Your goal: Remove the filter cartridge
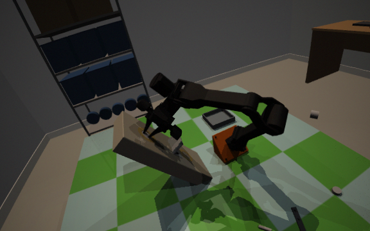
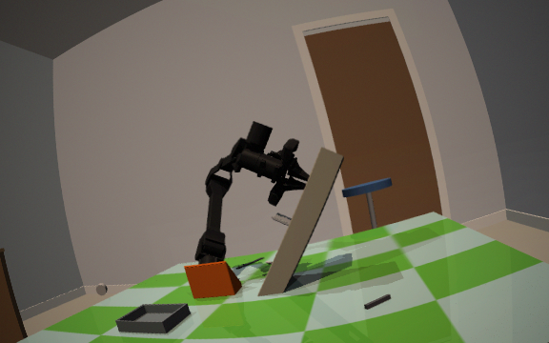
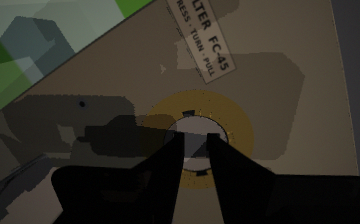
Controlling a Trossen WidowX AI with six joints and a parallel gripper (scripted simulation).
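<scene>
Now: gripper tip 1 cm short of the round filter cartridge and 1 cm above it. The rest, counted from my gripper tip: dark tray 46 cm behind, 26 cm below, 22 cm to the right; then grey bracket 10 cm below, 9 cm behind, 1 cm to the left; then tan service panel 8 cm below, 4 cm behind, 1 cm to the left.
</scene>
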